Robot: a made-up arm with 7 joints.
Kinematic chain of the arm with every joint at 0, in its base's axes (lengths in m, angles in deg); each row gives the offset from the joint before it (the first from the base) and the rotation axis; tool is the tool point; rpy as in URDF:
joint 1: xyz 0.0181 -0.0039 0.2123 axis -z
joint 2: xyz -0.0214 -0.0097 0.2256 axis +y
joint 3: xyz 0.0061 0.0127 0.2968 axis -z
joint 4: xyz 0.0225 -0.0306 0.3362 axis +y
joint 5: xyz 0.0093 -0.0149 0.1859 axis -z
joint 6: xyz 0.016 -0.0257 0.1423 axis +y
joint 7: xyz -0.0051 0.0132 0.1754 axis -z
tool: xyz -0.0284 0.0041 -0.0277 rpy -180 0 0
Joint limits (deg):
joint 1: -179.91..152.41
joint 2: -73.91..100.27
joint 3: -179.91..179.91
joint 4: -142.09..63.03
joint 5: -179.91..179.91
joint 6: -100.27..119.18
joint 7: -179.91..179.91
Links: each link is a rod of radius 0.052 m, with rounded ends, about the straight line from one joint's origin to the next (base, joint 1, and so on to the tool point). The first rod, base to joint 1, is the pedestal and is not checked.
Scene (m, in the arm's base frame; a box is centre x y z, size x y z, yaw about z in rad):
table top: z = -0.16
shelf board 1: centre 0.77 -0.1 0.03 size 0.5 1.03 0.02 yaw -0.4
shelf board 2: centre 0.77 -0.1 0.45 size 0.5 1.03 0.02 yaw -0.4
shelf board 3: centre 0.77 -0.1 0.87 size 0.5 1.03 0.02 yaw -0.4
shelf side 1: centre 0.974 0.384 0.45 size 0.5 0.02 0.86 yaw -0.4
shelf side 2: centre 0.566 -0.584 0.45 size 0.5 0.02 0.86 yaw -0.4
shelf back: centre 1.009 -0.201 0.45 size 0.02 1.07 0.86 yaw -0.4
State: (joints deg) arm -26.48 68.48 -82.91 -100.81 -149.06 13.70 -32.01
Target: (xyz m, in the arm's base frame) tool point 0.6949 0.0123 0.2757
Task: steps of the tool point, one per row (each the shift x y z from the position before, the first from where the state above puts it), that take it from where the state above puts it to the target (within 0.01 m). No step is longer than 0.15 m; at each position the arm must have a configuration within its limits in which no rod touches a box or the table.
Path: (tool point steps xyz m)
1: -0.1154 0.0429 0.0206
2: -0.1197 0.0502 0.0011
3: -0.1169 0.0557 -0.0217
4: 0.0676 0.0381 -0.0771
5: 0.0412 0.0504 -0.0965
6: 0.0079 0.0529 -0.1091
7: -0.0276 0.0458 -0.1129
8: 0.1132 -0.0304 -0.0108
9: 0.1070 -0.0453 0.0012
10: 0.0965 -0.0583 0.0096

